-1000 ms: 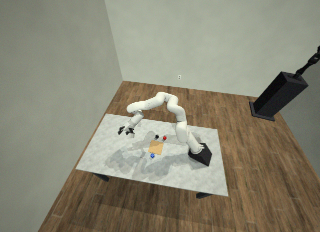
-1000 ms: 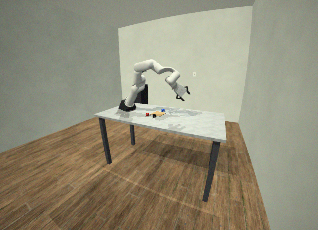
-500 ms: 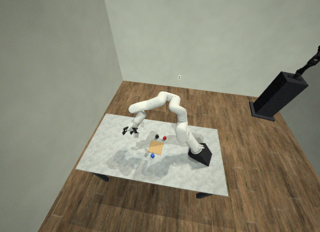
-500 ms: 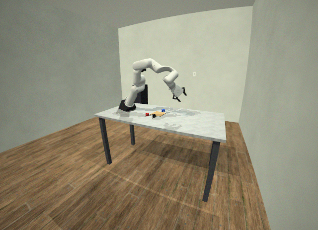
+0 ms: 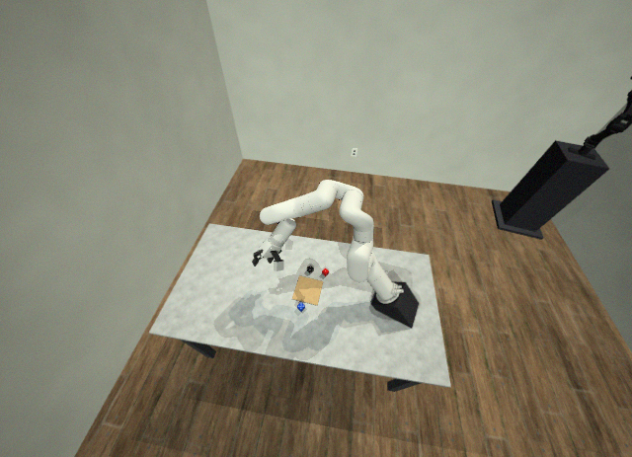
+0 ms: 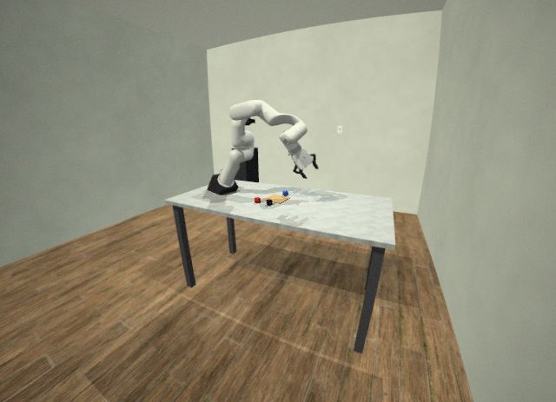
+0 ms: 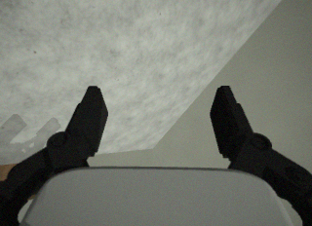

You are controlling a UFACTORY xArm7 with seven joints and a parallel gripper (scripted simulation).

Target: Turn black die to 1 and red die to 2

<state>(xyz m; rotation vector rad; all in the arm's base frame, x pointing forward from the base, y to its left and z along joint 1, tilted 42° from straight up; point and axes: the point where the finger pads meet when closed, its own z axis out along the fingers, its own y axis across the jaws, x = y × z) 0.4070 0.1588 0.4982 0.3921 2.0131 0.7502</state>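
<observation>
Now: hand 210 mm past the black die, 130 mm to the left of it and 190 mm above it. From my hand the other things lie so: blue die (230 mm behind, 90 mm to the left, 190 mm below); red die (300 mm behind, 140 mm to the right, 190 mm below); tan mat (240 mm behind, 20 mm to the right, 200 mm below).
</observation>
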